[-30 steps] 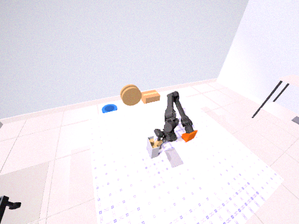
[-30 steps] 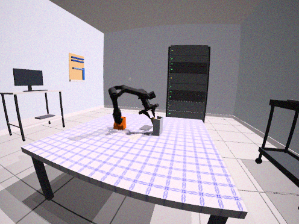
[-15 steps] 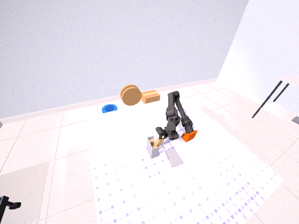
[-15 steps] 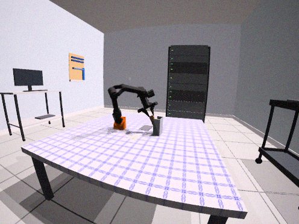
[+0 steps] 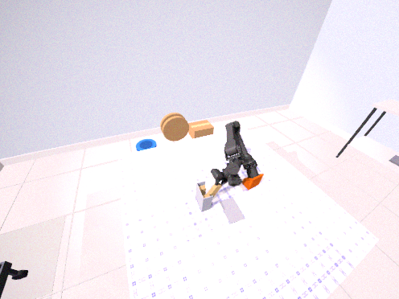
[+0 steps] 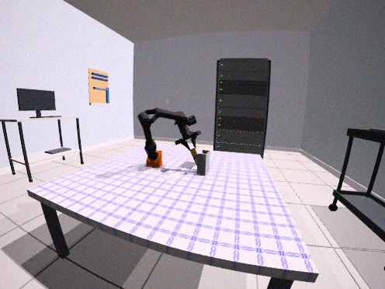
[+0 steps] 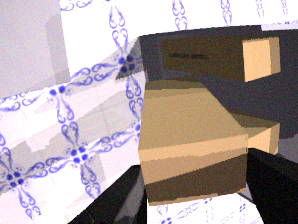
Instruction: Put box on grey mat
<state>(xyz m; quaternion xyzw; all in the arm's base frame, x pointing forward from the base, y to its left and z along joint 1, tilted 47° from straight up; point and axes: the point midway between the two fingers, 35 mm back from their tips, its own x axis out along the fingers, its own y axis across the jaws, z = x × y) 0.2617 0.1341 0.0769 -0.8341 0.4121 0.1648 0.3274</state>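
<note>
My gripper tip is 20 mm short of the tan box marked ER, 10 mm to the left of it and 50 mm above it. Also, from my gripper tip: grey mat 70 mm behind, 100 mm to the left, 150 mm below.
</note>
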